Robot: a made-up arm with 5 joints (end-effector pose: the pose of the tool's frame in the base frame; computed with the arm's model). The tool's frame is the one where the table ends.
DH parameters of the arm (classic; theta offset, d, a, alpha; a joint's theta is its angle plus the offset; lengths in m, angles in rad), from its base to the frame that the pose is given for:
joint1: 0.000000 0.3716 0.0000 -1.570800
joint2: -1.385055 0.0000 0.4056 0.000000
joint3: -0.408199 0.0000 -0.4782 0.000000
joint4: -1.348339 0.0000 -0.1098 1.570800
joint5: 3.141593 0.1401 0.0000 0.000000
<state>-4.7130 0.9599 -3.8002 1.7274 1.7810</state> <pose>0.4 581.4 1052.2 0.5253 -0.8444 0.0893 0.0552</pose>
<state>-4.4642 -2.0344 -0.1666 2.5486 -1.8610</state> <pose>4.9 -19.3 451.3 0.0036 0.2619 -0.9495 0.1729</pose>
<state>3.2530 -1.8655 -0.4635 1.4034 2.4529</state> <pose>-40.6 -4.5 728.3 0.1271 -0.8242 -0.3485 0.4280</pose>
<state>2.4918 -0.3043 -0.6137 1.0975 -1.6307</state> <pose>-373.9 284.1 417.4 0.0374 -0.4691 0.8786 -0.0814</pose>
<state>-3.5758 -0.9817 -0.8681 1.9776 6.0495</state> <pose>-200.1 92.8 732.3 0.0603 0.0999 0.9929 -0.0209</pose>
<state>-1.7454 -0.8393 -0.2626 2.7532 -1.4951</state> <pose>-11.9 -67.6 478.8 0.7341 -0.6728 0.0846 -0.0363</pose>
